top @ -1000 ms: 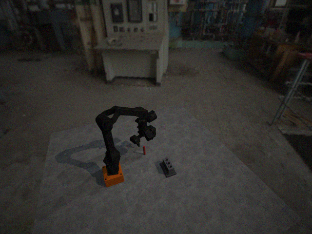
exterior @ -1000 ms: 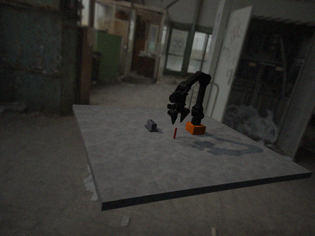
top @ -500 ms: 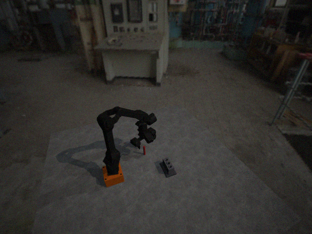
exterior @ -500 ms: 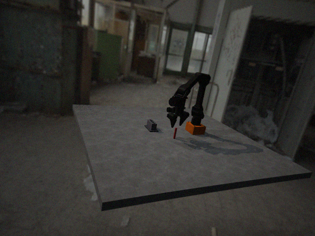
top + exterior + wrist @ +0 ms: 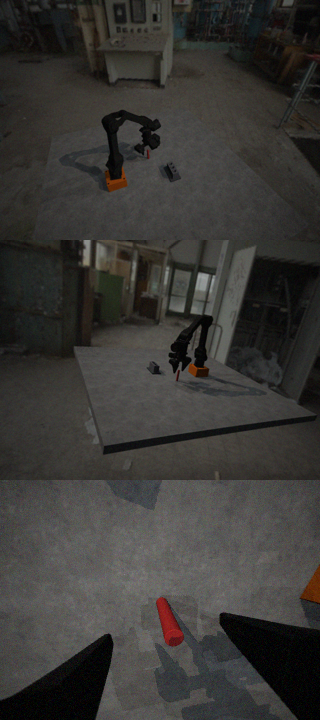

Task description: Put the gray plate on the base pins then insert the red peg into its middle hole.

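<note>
Right now the red peg is 3 cm below my gripper tip. From my gripper tip the other things lie so: gray plate 16 cm to the right, 13 cm ahead, 2 cm below.
</note>
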